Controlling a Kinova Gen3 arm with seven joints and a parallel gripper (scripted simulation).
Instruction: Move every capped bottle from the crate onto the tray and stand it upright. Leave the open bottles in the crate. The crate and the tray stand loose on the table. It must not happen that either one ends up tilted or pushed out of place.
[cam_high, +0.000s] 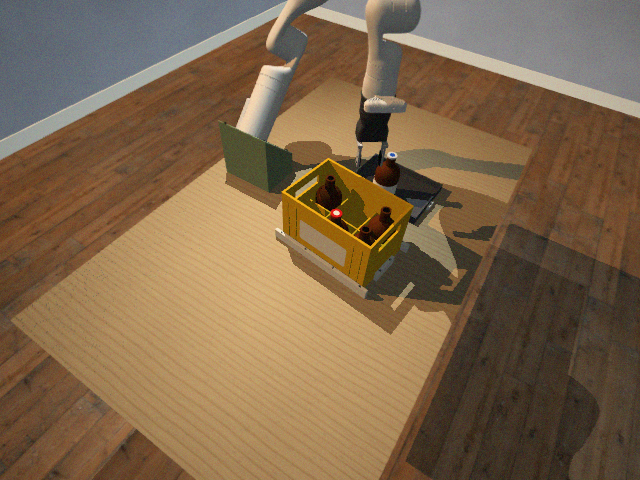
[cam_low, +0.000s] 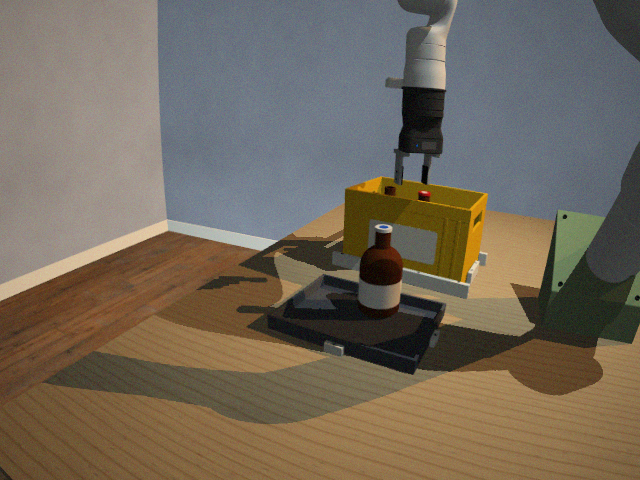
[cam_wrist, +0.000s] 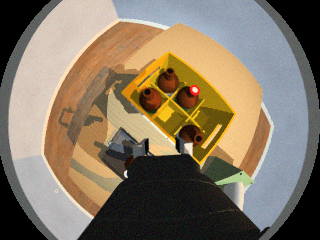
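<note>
Right now the yellow crate is 1 cm behind my hand, 11 cm to the right of it and 14 cm below it. Also, from my hand: white-label bottle: 3 cm ahead, 13 cm to the left, 14 cm below; dark tray: 5 cm ahead, 18 cm to the left, 22 cm below.
</note>
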